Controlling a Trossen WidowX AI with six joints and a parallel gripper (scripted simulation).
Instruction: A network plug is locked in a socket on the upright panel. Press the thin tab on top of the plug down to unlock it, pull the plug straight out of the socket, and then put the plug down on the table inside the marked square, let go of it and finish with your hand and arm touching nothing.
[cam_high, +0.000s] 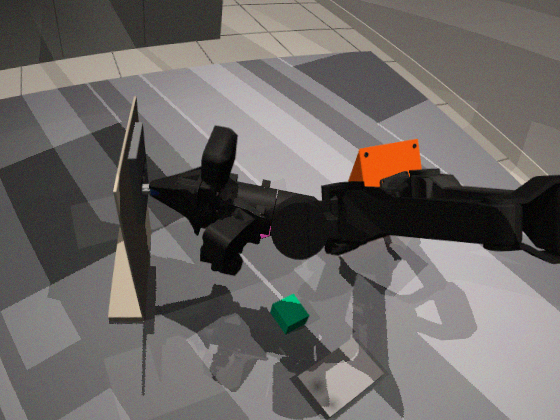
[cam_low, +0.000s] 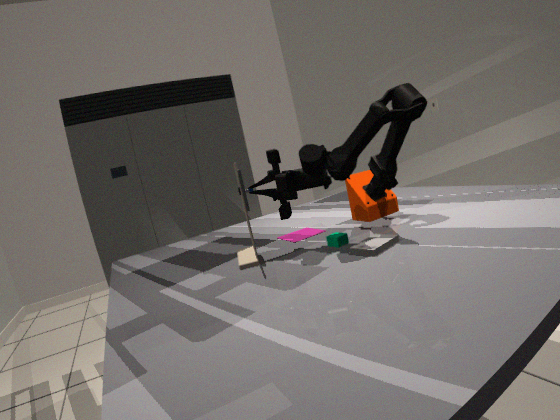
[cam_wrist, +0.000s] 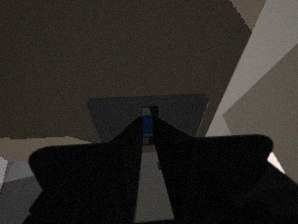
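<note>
Now: gripper tip 17 cm past the magenta marked square, 6 cm to the left of it and 18 cm above it. Round my gripper tip: green cube: 15 cm behind, 15 cm to the left, 17 cm below; network plug: 1 cm ahead; socket panel: 2 cm ahead, 2 cm to the right, 7 cm below.
</note>
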